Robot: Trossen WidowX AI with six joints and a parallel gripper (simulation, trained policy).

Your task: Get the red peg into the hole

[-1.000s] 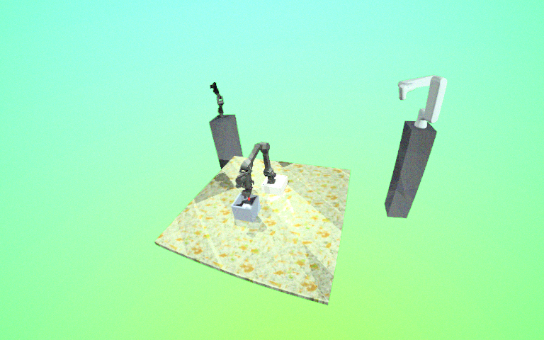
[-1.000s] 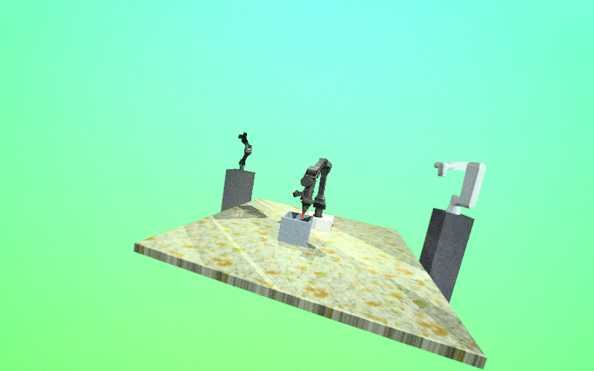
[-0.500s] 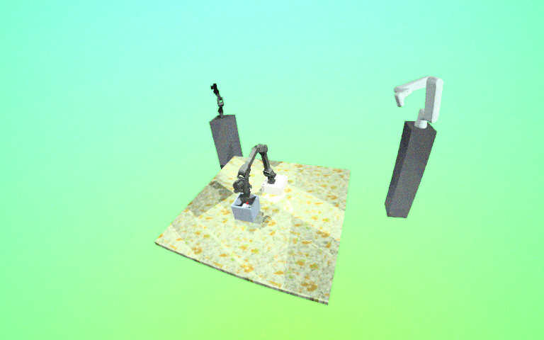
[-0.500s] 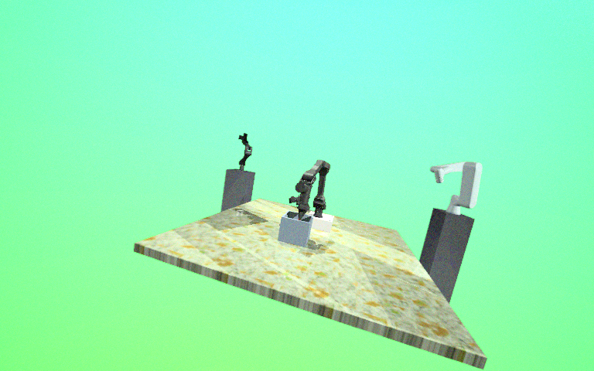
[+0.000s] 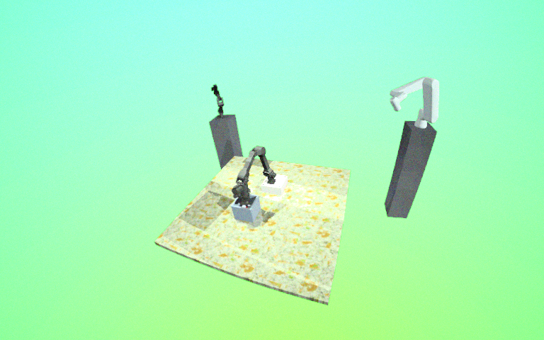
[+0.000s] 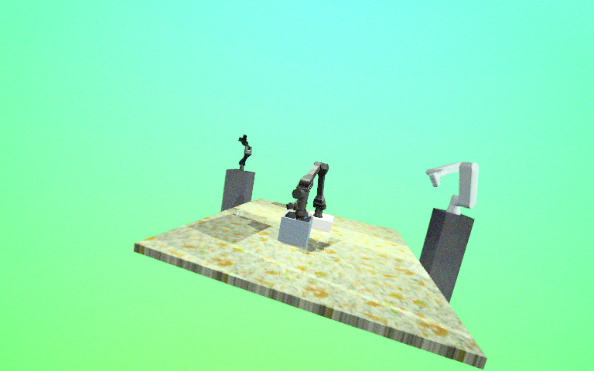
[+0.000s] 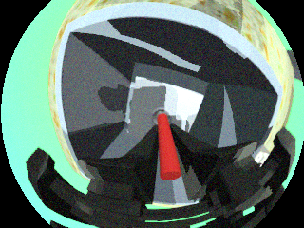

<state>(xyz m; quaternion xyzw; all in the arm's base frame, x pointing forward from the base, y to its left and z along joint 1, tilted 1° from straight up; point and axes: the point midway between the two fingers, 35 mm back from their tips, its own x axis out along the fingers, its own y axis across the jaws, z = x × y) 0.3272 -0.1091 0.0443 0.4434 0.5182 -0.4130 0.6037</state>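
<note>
The thin red peg is 1 cm above my gripper tip.
</note>
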